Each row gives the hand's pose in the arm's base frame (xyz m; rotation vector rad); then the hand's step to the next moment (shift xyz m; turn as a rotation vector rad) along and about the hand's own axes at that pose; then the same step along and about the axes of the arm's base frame.
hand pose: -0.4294 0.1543 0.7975 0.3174 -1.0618 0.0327
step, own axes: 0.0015 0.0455 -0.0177 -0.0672 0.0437 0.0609
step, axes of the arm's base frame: 0.0077 0.0480 0.0043 -0.0927 0.0336 -0.0202
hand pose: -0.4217 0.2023 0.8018 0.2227 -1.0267 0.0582
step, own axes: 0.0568 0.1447 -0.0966 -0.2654 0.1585 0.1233
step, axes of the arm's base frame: 0.0887 0.1584 0.0231 -0.2654 0.1435 -0.1404
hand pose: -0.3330 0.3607 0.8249 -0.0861 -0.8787 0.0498
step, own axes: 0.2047 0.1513 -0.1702 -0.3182 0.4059 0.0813
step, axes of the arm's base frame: 0.2604 0.1574 0.0343 -0.2687 0.3833 -0.2312
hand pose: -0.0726 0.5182 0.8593 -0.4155 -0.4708 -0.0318
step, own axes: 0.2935 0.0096 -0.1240 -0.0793 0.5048 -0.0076
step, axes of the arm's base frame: 0.3169 -0.0213 0.0271 -0.0047 0.4542 -0.2341
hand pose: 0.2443 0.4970 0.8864 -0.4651 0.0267 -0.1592
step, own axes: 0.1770 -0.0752 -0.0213 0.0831 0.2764 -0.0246
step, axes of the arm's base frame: 0.1624 -0.1039 0.0166 0.1211 0.2195 -0.1451
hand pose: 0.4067 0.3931 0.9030 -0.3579 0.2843 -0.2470
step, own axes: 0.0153 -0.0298 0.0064 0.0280 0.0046 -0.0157
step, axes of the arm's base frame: 0.0107 -0.0294 0.0135 0.0220 -0.0087 -0.0222
